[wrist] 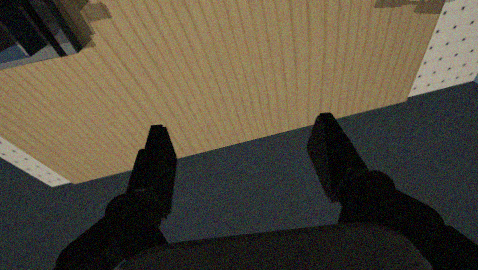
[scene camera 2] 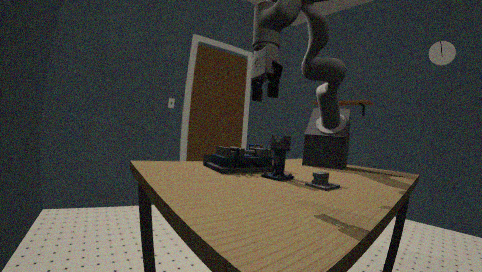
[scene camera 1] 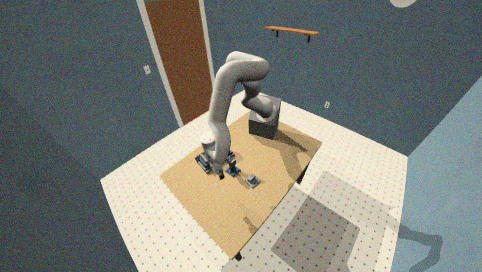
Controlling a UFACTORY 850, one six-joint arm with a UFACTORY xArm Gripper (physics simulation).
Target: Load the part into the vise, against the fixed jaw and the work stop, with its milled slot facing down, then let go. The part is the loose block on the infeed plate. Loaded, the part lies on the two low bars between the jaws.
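The part (scene camera 1: 252, 177) (scene camera 2: 320, 177), a small grey block, sits on the infeed plate (scene camera 1: 256, 183) (scene camera 2: 328, 187). Its slot is too small and dark to make out. The vise (scene camera 1: 202, 163) (scene camera 2: 237, 162) (wrist: 30, 27), blue and grey, stands farther left on the table; part of it shows at the top left of the wrist view. The arm partly hides it in scene camera 1; its jaws, bars and work stop are not distinct. My gripper (scene camera 2: 265, 97) (wrist: 243, 135) is open and empty, high above the table near the vise and stand.
A dark stand with a blue base (scene camera 1: 233, 171) (scene camera 2: 278, 162) and a notched top rises between the vise and the infeed plate. The wooden table (scene camera 1: 220, 210) (scene camera 2: 240, 210) (wrist: 250, 75) carries them all. The arm's grey pedestal (scene camera 1: 262, 127) (scene camera 2: 325, 150) stands at the back.
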